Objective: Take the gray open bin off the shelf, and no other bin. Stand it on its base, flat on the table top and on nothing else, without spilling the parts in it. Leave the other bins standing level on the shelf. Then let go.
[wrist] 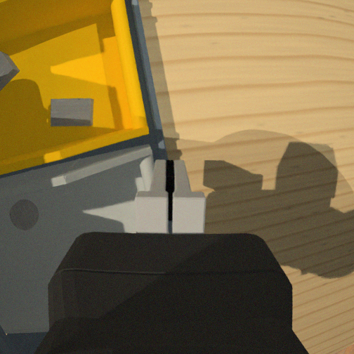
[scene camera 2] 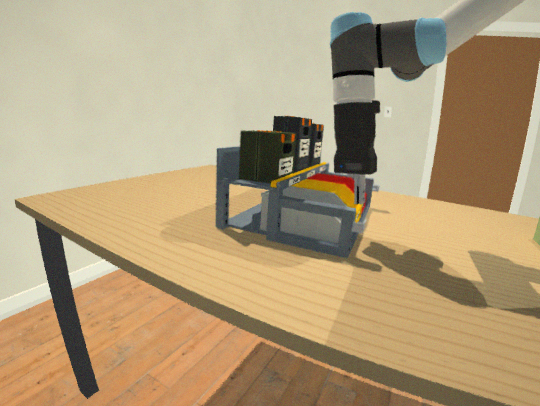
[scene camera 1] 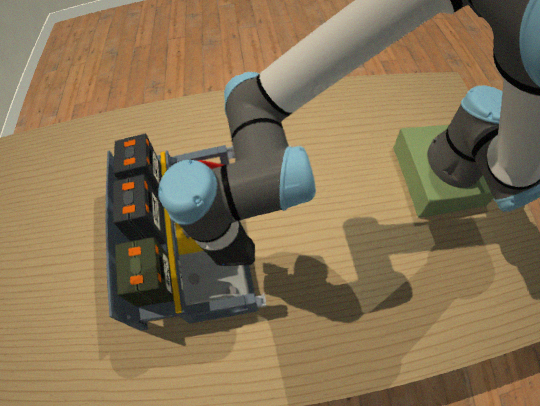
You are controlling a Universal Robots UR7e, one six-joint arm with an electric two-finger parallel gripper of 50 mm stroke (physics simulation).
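Frame: origin at the arm's base, x ahead, y left, z up, level; millimetres.
Seen in the pictures: gripper, between the fingertips: (scene camera 2: pixel 359 203); arm's base, origin of its link: (scene camera 1: pixel 454 161).
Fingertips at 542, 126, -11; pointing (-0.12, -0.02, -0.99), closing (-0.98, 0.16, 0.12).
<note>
Pixels of each thing's top centre, then the offset from my fingertips to it, as dx, dy, dz.
- gray open bin, centre of its top: (scene camera 2: pixel 311 194) (scene camera 1: pixel 201 275) +90, +39, +9
- yellow open bin, centre of its top: (scene camera 1: pixel 194 225) (scene camera 2: pixel 325 185) +94, -73, +9
- red bin, centre of its top: (scene camera 1: pixel 188 181) (scene camera 2: pixel 335 178) +100, -184, +9
- green case, centre of its top: (scene camera 1: pixel 135 265) (scene camera 2: pixel 269 130) +188, +44, +127
- yellow rail, centre of its top: (scene camera 1: pixel 167 223) (scene camera 2: pixel 305 169) +145, -71, +40
The gray open bin (scene camera 1: pixel 212 291) (scene camera 2: pixel 310 225) (wrist: pixel 60 260) is on the lower level of the blue-gray shelf (scene camera 1: pixel 109 240) (scene camera 2: pixel 272 215) (wrist: pixel 142 65), at the end nearest scene camera 2. A dark round spot shows on its floor in the wrist view; its other contents are partly hidden. My gripper (scene camera 2: pixel 359 197) (wrist: pixel 169 178) is shut with nothing between its fingers, pointing down by the bin's front edge, near the corner beside the yellow bin. Whether the fingertips touch the edge I cannot tell. In scene camera 1 the fingers are hidden.
A yellow open bin (scene camera 1: pixel 186 241) (scene camera 2: pixel 341 192) (wrist: pixel 75 82) with gray parts stands beside the gray one, and a red bin (scene camera 1: pixel 211 164) (scene camera 2: pixel 325 178) beyond it. A green case (scene camera 1: pixel 136 265) (scene camera 2: pixel 260 155) and two dark cases stand on the upper level, behind a yellow rail (scene camera 1: pixel 172 260).
</note>
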